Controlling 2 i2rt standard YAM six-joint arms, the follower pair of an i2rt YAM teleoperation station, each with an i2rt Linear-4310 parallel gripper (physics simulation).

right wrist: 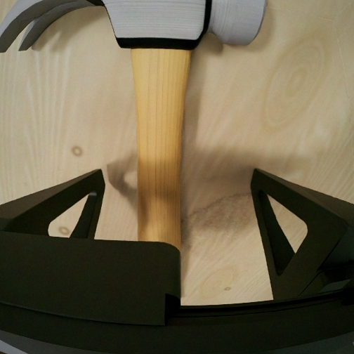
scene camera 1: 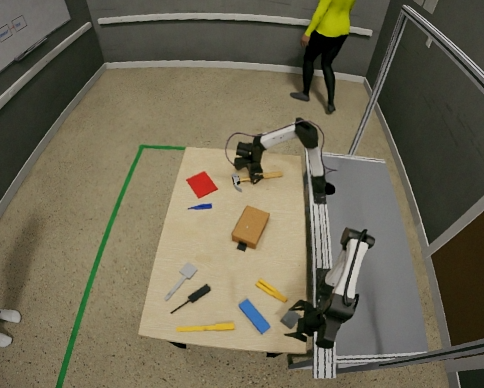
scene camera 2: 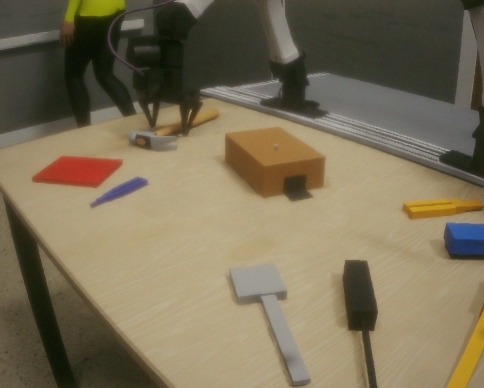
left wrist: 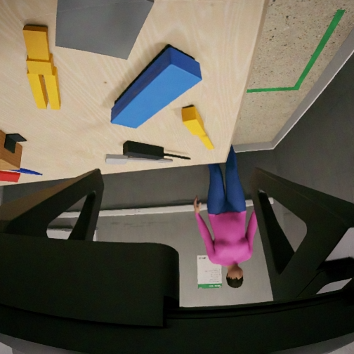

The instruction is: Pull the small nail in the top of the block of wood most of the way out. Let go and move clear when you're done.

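Places are measured from the left arm's base along level axes (x ahead, y left, z up), in centimetres.
Where they show: left gripper, between the fingertips: (scene camera 1: 287,322); right gripper, between the fingertips: (scene camera 1: 251,177) (scene camera 2: 169,130); left arm's base, origin of its link: (scene camera 1: 323,289); right arm's base, origin of its link: (scene camera 1: 318,189) (scene camera 2: 293,109).
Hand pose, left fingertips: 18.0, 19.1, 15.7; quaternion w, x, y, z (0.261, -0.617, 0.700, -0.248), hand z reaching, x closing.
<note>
Things, the pixels of their centre, and the offset from my left fingertips, as dx, dy, dz. "*": a spot on its surface instead.
- brown wood block, middle of its body: (scene camera 2: 272,158) (scene camera 1: 250,226) +17.3, -46.2, -13.2
- small nail, middle of its body: (scene camera 2: 275,152) (scene camera 1: 247,228) +18.9, -43.5, -10.8
- claw hammer, a spot on its surface: (scene camera 2: 205,117) (scene camera 1: 272,176) * +9.0, -79.3, -14.3
- red square, a spot on its surface: (scene camera 2: 77,171) (scene camera 1: 199,186) * +46.6, -68.3, -15.1
- blue pen-like piece, middle of its body: (scene camera 2: 117,192) (scene camera 1: 199,207) +43.9, -55.4, -15.6
- black tab, a spot on its surface: (scene camera 2: 296,187) (scene camera 1: 243,244) * +19.8, -37.3, -15.1
- grey piece, middle of its body: (scene camera 1: 290,318) -3.4, -4.3, -13.2
- blue block, middle of its body: (scene camera 1: 254,316) +11.4, -4.1, -14.3
The brown wood block (scene camera 1: 257,220) (scene camera 2: 250,170) (left wrist: 10,157) lies flat near the table's middle. A small nail (scene camera 1: 246,227) (scene camera 2: 275,146) stands in its top, with its head slightly above the surface. The claw hammer (scene camera 1: 272,175) (scene camera 2: 205,117) (right wrist: 160,100) lies flat, its wooden handle toward the robot's rail. My right gripper (scene camera 1: 247,174) (scene camera 2: 169,130) (right wrist: 177,176) is open low over the handle. The handle runs between its two fingers, closer to the finger at the left in the right wrist view. My left gripper (scene camera 1: 292,320) (left wrist: 176,176) is open and empty near the table's edge, far from the block.
A red square (scene camera 1: 202,184) (scene camera 2: 77,171) and blue pen-like piece (scene camera 1: 201,206) (scene camera 2: 120,191) lie beyond the hammer head. A black tab (scene camera 1: 242,246) (scene camera 2: 296,187) adjoins the block. A grey piece (scene camera 1: 288,318) (left wrist: 102,25) and blue block (scene camera 1: 254,316) (left wrist: 156,90) lie near my left gripper.
</note>
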